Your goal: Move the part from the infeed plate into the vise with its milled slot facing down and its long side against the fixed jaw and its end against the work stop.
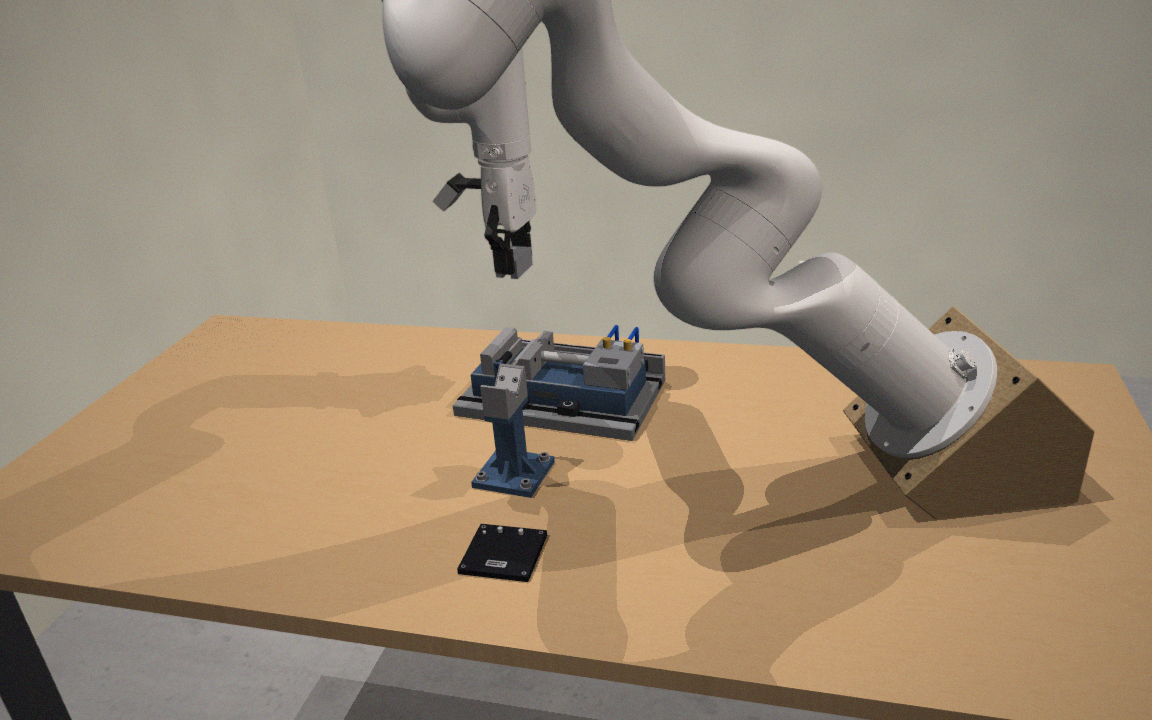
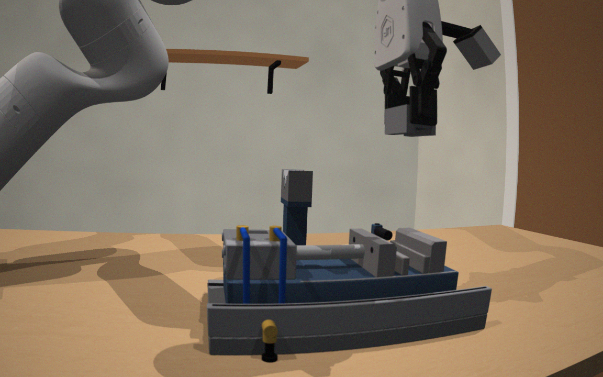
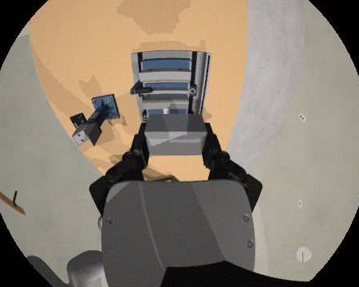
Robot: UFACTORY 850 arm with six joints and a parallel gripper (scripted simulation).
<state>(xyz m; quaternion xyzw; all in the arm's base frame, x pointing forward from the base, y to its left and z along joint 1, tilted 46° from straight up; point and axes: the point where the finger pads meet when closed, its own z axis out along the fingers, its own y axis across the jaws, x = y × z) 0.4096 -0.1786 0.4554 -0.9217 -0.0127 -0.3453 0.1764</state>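
The fixed jaw is 3 cm ahead of my hand, 3 cm to the left of it and 16 cm below it. The rest, counted from my hand: moving jaw: 4 cm behind, 1 cm to the left, 16 cm below; work stop: 1 cm behind, 7 cm to the left, 15 cm below; part: 2 cm below.
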